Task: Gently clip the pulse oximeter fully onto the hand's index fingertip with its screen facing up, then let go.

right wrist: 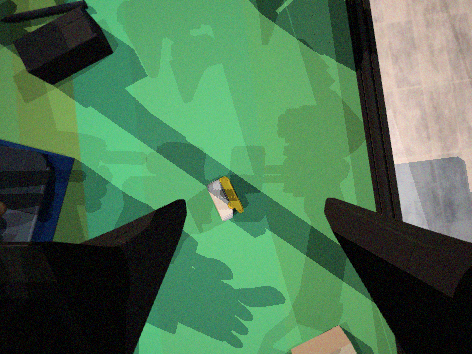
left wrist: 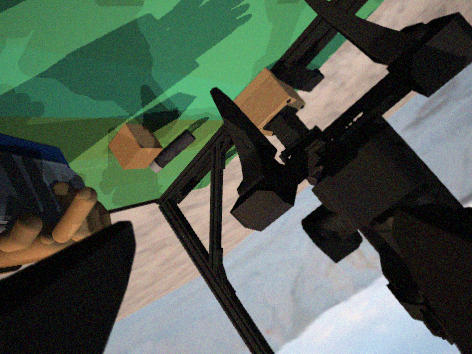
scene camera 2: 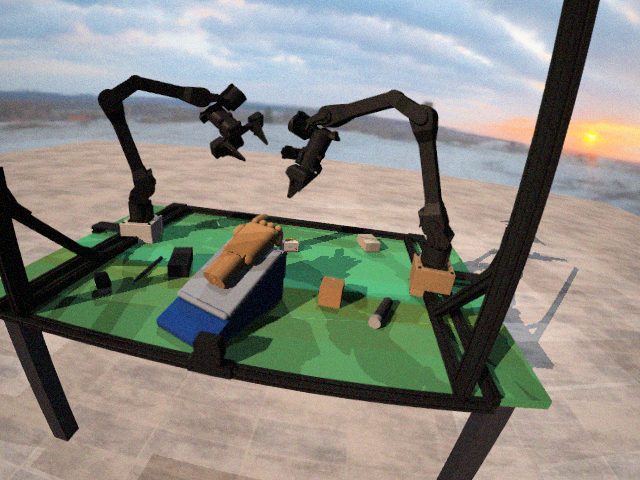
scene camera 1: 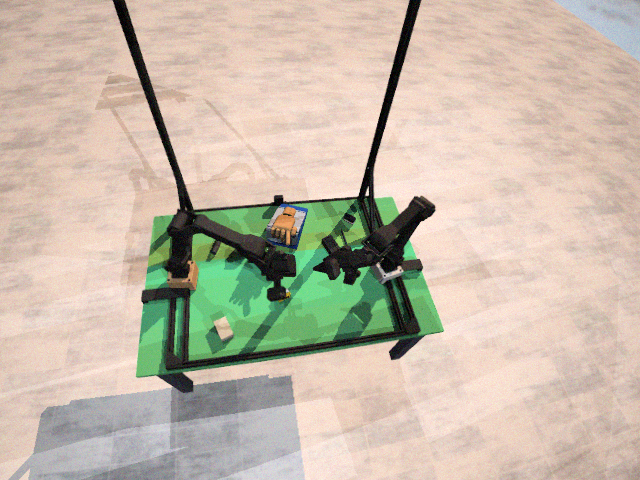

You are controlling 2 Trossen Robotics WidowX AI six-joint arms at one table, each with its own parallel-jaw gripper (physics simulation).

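Places are measured from the left arm's base along level axes (x ahead, y left, z up), in millimetres.
Pixels of known places: left gripper, between the fingertips: [left wrist: 264, 227] [scene camera 2: 256, 152] [scene camera 1: 318, 264]; right gripper, between the fingertips: [right wrist: 255, 205] [left wrist: 253, 43] [scene camera 2: 293, 194] [scene camera 1: 285, 284]; left arm's base, origin of its link: [scene camera 2: 141, 219] [scene camera 1: 388, 265]; right arm's base, origin of its link: [left wrist: 280, 118] [scene camera 2: 434, 263] [scene camera 1: 180, 271].
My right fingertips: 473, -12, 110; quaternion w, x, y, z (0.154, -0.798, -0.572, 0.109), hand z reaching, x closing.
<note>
For each thing: its top centre in the pictures, then the offset to it from my right fingertips, as dx, dy, dz.
- yellow pulse oximeter, centre of its top: [right wrist: 225, 198] [scene camera 2: 289, 240] -2, -30, -137
- cream block, centre of its top: [scene camera 2: 368, 238] [scene camera 1: 223, 327] +263, +28, -139
- orange block, centre of its top: [left wrist: 143, 158] [scene camera 2: 332, 282] +91, -312, -119
- dark cylinder, centre of its top: [left wrist: 175, 157] [scene camera 2: 382, 306] [scene camera 1: 216, 242] +197, -372, -142
- black box, centre of its top: [right wrist: 54, 38] [scene camera 2: 180, 255] [scene camera 1: 332, 245] -291, -181, -134
- pen, centre of its top: [right wrist: 39, 9] [scene camera 2: 148, 267] -371, -208, -160
- small black block, centre of its top: [scene camera 2: 101, 276] [scene camera 1: 350, 216] -441, -308, -136
The white and yellow pulse oximeter [right wrist: 219, 198] [scene camera 2: 291, 244] lies on the green table, apart from the hand; its screen cannot be made out. The tan hand [scene camera 1: 284, 222] [scene camera 2: 249, 241] [left wrist: 74, 215] rests on a grey-topped blue sloped stand [scene camera 1: 302, 219] [scene camera 2: 261, 293] [right wrist: 63, 175], with its index finger extended. My right gripper [right wrist: 255, 205] is open and empty, high above the table; the oximeter shows beyond and between its fingertips in the right wrist view. My left gripper [scene camera 2: 254, 151] is open and empty, raised above the table; its far finger is hard to separate from the dark right arm in the left wrist view.
A cream block [scene camera 1: 223, 328] [scene camera 2: 368, 242], an orange block [scene camera 2: 331, 291] [left wrist: 131, 146], a dark cylinder [scene camera 2: 381, 311] [left wrist: 173, 150], a black box [scene camera 2: 180, 261] [right wrist: 62, 45], a pen [scene camera 2: 148, 268] and a small black block [scene camera 2: 102, 280] lie around the table. Black frame posts rise at its edge.
</note>
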